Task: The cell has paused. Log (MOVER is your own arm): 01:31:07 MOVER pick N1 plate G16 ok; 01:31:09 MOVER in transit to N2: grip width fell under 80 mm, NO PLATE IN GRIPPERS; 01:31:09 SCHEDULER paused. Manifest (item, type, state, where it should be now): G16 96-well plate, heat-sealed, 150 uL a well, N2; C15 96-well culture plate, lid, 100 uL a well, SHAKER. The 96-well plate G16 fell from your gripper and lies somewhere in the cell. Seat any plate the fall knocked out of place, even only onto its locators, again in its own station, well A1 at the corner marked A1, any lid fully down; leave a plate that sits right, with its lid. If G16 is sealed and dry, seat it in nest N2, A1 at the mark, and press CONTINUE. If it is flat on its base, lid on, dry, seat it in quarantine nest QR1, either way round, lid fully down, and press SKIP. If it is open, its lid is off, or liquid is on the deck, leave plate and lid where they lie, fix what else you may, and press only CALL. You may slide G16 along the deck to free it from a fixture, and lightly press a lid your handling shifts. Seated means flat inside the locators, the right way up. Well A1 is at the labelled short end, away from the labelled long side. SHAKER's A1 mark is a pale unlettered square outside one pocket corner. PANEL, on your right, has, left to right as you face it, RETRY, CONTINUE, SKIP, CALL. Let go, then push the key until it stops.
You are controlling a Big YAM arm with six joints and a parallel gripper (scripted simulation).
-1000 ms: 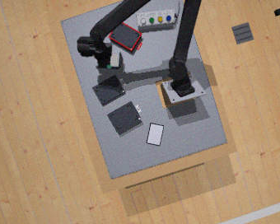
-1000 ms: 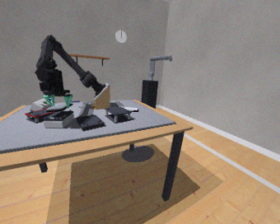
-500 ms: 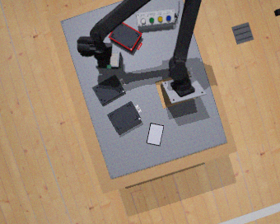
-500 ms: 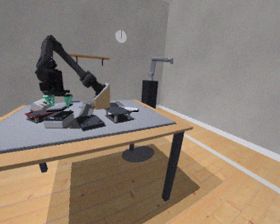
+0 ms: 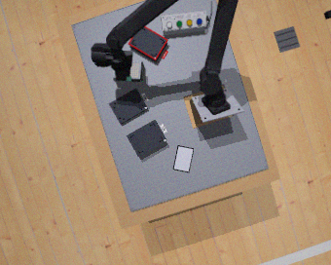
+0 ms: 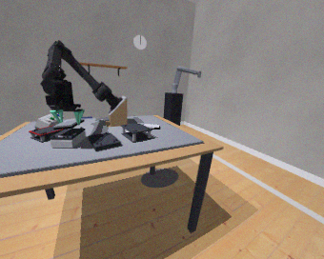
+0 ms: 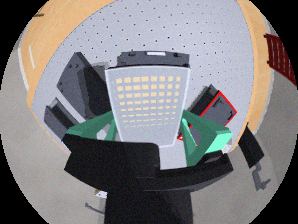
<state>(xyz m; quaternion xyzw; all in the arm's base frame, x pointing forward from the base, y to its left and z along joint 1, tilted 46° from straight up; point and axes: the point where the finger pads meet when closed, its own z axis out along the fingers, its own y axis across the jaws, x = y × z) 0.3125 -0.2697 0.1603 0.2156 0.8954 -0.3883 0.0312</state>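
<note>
Now: the lidded plate right at my hand. Also, from my hand: red-framed nest (14 cm behind, 12 cm to the right, 7 cm below); then plate G16 (51 cm to the left, 10 cm behind, 9 cm below).
</note>
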